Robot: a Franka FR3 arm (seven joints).
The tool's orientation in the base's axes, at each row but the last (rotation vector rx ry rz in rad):
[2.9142, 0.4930, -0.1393]
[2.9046, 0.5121, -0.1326]
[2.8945, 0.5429, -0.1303]
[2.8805, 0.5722, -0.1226]
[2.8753, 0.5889, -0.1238]
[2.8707, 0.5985, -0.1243]
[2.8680, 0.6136, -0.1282]
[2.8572, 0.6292, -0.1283]
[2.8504, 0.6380, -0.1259]
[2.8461, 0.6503, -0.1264]
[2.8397, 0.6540, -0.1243]
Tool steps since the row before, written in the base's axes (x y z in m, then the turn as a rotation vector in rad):
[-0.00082, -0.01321, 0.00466, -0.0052, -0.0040, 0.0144]
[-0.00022, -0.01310, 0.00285, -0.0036, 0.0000, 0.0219]
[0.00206, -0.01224, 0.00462, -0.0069, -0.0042, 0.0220]
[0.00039, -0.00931, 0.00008, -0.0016, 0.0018, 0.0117]
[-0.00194, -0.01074, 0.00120, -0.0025, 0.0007, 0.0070]
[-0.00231, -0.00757, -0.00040, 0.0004, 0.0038, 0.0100]
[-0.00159, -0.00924, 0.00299, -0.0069, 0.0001, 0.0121]
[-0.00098, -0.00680, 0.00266, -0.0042, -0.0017, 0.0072]
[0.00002, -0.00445, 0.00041, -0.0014, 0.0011, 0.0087]
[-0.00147, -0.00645, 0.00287, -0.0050, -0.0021, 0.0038]
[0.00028, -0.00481, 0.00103, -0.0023, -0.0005, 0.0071]
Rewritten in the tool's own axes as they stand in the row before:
[-0.00553, 0.01275, -0.00194, -0.0079, 0.0043, -0.0130]
[-0.00487, 0.01249, -0.00015, -0.0060, 0.0025, -0.0212]
[-0.00293, 0.01274, -0.00211, -0.0106, 0.0051, -0.0203]
[-0.00309, 0.00859, 0.00189, -0.0022, -0.0001, -0.0117]
[-0.00600, 0.00911, 0.00122, -0.0029, -0.0004, -0.0069]
[-0.00498, 0.00578, 0.00213, 0.0006, -0.0014, -0.0106]
[-0.00548, 0.00813, -0.00084, -0.0078, -0.0007, -0.0115]
[-0.00399, 0.00611, -0.00102, -0.0054, 0.0011, -0.0065]
[-0.00187, 0.00401, 0.00062, -0.0019, 0.0001, -0.0087]
[-0.00440, 0.00557, -0.00125, -0.0059, 0.0004, -0.0030]
[-0.00191, 0.00454, 0.00013, -0.0032, 0.0008, -0.0067]

